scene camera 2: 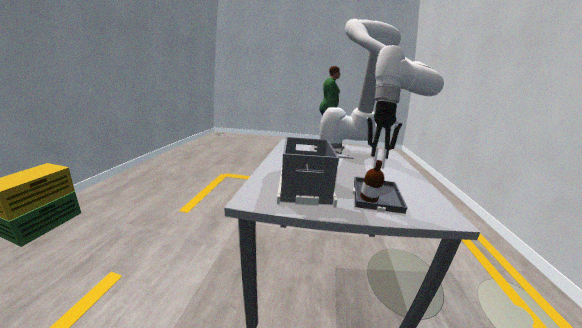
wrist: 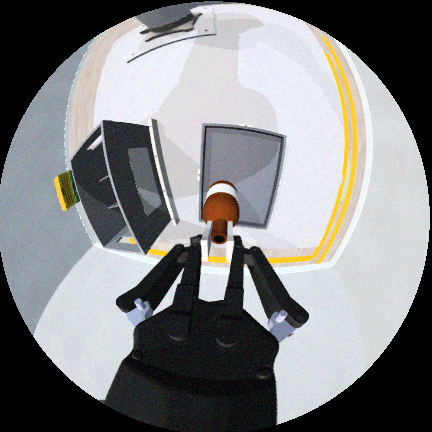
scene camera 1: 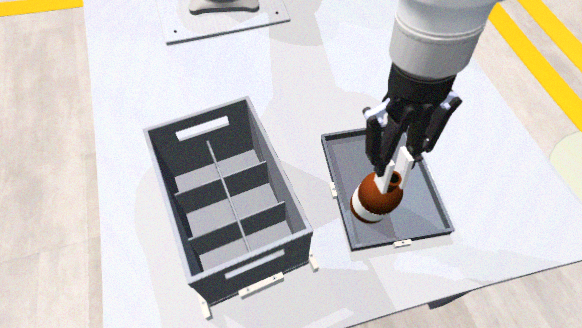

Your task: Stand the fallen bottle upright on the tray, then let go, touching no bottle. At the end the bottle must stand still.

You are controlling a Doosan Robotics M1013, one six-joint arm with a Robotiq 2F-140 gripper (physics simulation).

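Places are measured from the arm's base along level axes (x right, y back, z down), in metres.
Pixels of known places: gripper, fingertip midpoint: [scene camera 2: 377, 167] [wrist: 219, 228] [scene camera 1: 389, 184].
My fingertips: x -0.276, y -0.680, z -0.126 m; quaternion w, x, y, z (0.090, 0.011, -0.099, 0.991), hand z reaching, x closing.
For each thing: its top centre in the pictures, then the offset to it from my fingertips.
- brown bottle at its top centre: [wrist: 216, 233] [scene camera 1: 389, 172] [scene camera 2: 377, 160] dx +0.003, dy +0.009, dz -0.026 m
- grey tray at its top centre: [scene camera 1: 382, 178] [wrist: 240, 179] [scene camera 2: 378, 190] dx -0.027, dy +0.067, dz +0.114 m
- grey crate at its top centre: [scene camera 1: 222, 176] [wrist: 94, 201] [scene camera 2: 309, 145] dx +0.268, dy +0.023, dz -0.036 m
A brown bottle [scene camera 1: 384, 197] [scene camera 2: 373, 184] [wrist: 220, 209] with a white label band is over the left front part of the grey tray [scene camera 1: 400, 233] [scene camera 2: 395, 209] [wrist: 243, 128]. It is near upright, with its neck leaning a little to the right in scene camera 2. Its base is low in the tray; whether it touches the tray floor I cannot tell. My gripper [scene camera 1: 396, 175] [scene camera 2: 379, 159] [wrist: 219, 228] is shut on the bottle's neck, one white fingertip on each side, and points down from above.
A grey crate [scene camera 1: 301, 231] [scene camera 2: 310, 177] [wrist: 160, 175] with inner dividers stands left of the tray. It is taller than the tray. Pale blocks sit at the outer edges of crate and tray. The robot's base plate [scene camera 1: 227, 30] is at the back of the table [scene camera 2: 350, 229].
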